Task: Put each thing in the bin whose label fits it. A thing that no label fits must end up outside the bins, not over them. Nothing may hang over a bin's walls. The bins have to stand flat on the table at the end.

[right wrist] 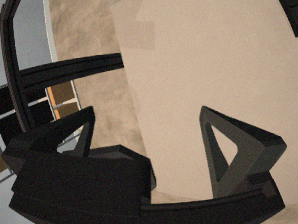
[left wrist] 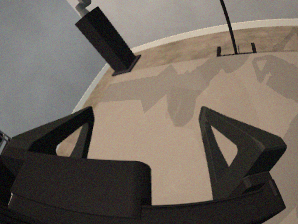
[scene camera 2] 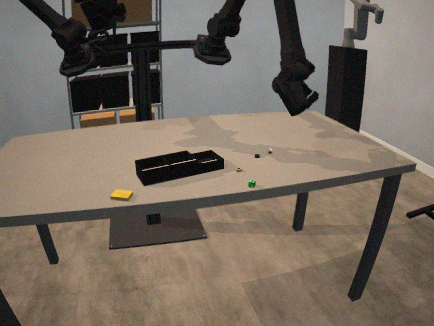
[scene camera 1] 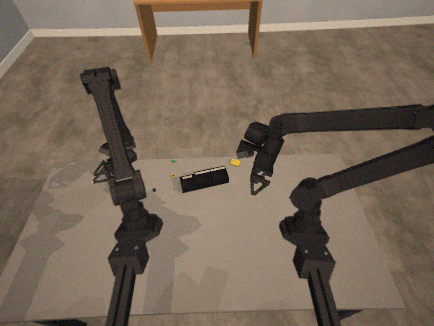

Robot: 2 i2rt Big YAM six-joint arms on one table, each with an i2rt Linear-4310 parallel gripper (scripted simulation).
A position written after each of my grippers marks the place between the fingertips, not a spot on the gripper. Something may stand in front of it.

Note:
In view: my left gripper (left wrist: 146, 112), my right gripper (right wrist: 147, 112) and a black bin (scene camera 2: 158, 169).
The black bin shows as well in scene camera 1 (scene camera 1: 211, 177). The left wrist view misses the black bin: it is out of frame.

